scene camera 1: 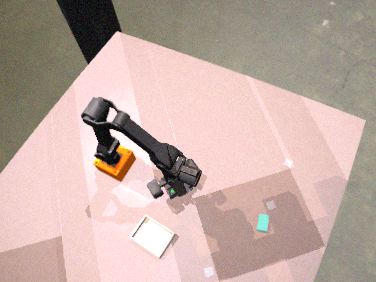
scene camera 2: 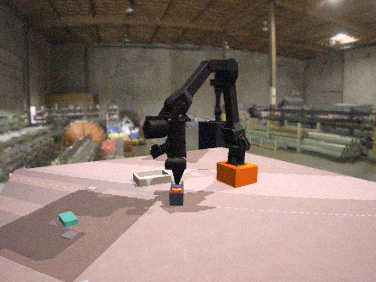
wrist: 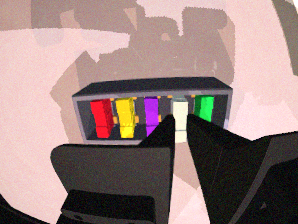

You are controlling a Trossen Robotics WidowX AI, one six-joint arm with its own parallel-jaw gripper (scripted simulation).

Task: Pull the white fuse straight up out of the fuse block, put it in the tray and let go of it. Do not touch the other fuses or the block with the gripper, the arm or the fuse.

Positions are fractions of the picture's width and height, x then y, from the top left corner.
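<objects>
There's a white tray (scene camera 1: 0.41,0.84) here, and it's 120 cm from the lens.
</objects>
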